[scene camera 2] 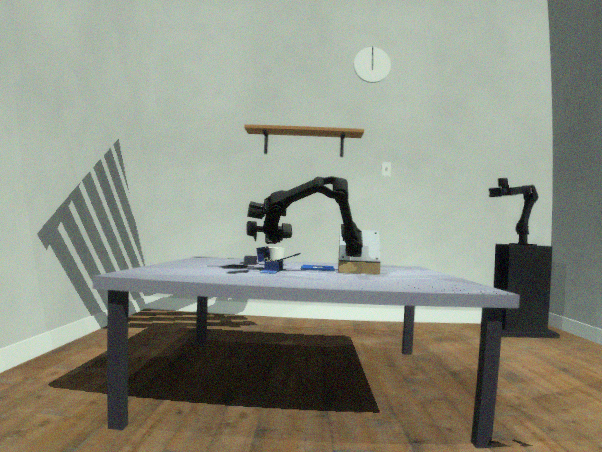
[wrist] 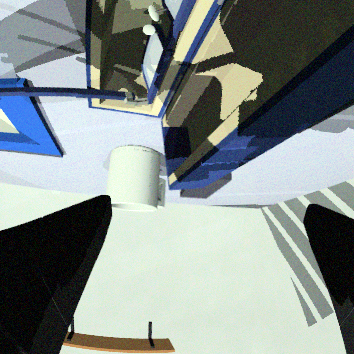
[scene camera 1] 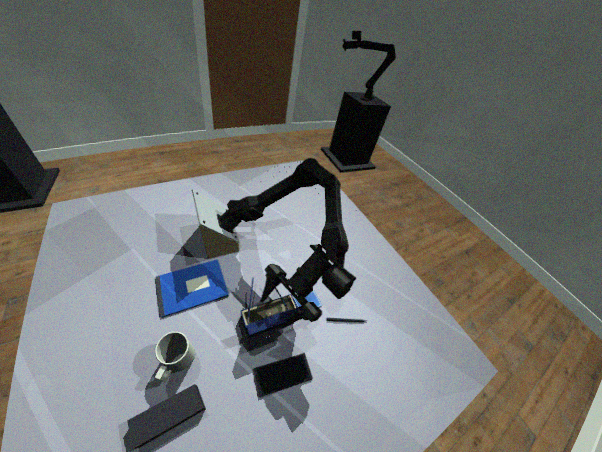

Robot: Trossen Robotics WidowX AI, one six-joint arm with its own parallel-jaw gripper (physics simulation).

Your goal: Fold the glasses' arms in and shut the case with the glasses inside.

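Places are measured from the arm's base along level axes (x ahead, y left, z up), in millimetres.
Where they show: gripper, fingertip midpoint: [wrist: 213, 211] [scene camera 1: 271, 314]; arm's base, origin of the base link: [scene camera 2: 354, 250] [scene camera 1: 224, 224].
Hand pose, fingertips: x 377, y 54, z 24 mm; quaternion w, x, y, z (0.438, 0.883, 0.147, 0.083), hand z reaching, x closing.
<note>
Things, the pixels of their top centre, and the offset from my fingertips. "spot": a spot on its surface instead.
- white mug, surface spot: [wrist: 134, 177] spot: dx -8, dy -219, dz -71 mm
- blue book, middle of its top: [wrist: 3, 127] [scene camera 1: 191, 285] [scene camera 2: 317, 266] dx -214, dy -202, dz -112 mm
- black phone, middle of its top: [scene camera 1: 283, 373] [scene camera 2: 235, 265] dx +132, dy -3, dz -112 mm
- dark box, middle of its top: [wrist: 201, 189] [scene camera 1: 165, 414] [scene camera 2: 250, 256] dx +127, dy -299, dz -85 mm
- pen, middle of its top: [scene camera 1: 348, 319] dx +60, dy +250, dz -111 mm
- light blue cloth, middle of its top: [scene camera 1: 307, 301] dx -43, dy +149, dz -115 mm
The blue case [scene camera 1: 272, 322] [scene camera 2: 273, 266] [wrist: 125, 111] stands open on the table, cream inside, its lid [wrist: 305, 95] raised. The glasses [wrist: 152, 65] lie in the case, with a lens and white nose pads showing in the wrist view. Their arms [scene camera 1: 252, 291] [wrist: 65, 92] are unfolded: thin blue bars rise out of the case in scene camera 1, and one sticks out past the case's rim in the wrist view. Part of the glasses is cut off or hidden. My gripper [scene camera 1: 287, 305] [scene camera 2: 270, 239] [wrist: 213, 211] is open and empty, above the case, fingers wide apart.
A white mug [scene camera 1: 174, 350] [wrist: 134, 177], a blue book [scene camera 1: 172, 300] [wrist: 42, 131], a black phone [scene camera 1: 282, 375], a dark box [scene camera 1: 165, 416], a pen [scene camera 1: 346, 320] and a light blue cloth [scene camera 1: 313, 299] lie around the case. An angled panel [scene camera 1: 220, 242] stands near the arm's base.
</note>
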